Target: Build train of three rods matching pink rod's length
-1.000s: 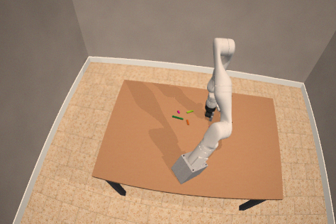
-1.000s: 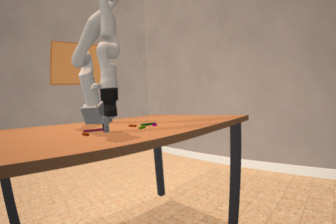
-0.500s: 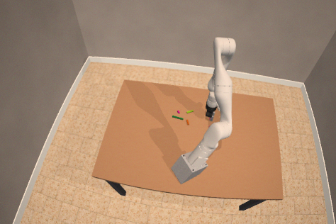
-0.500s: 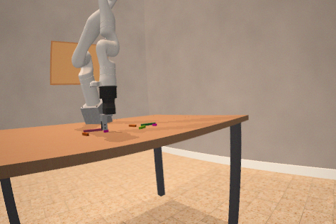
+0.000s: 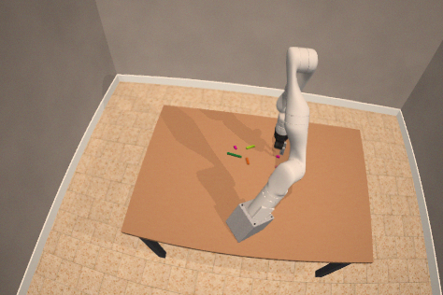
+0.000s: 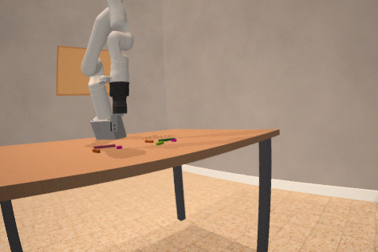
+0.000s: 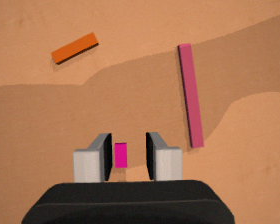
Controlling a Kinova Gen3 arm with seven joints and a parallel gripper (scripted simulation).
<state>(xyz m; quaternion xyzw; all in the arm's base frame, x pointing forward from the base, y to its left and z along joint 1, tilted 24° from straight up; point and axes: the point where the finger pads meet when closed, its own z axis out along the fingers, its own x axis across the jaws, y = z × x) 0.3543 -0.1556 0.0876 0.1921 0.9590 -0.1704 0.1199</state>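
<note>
Right now the green rod is 40 mm ahead of my hand, 250 mm to the left of it and 80 mm below it. From my hand the other things lie so: pink rod 70 mm behind, 10 mm to the right, 80 mm below; lime rod 80 mm ahead, 160 mm to the left, 80 mm below.
</note>
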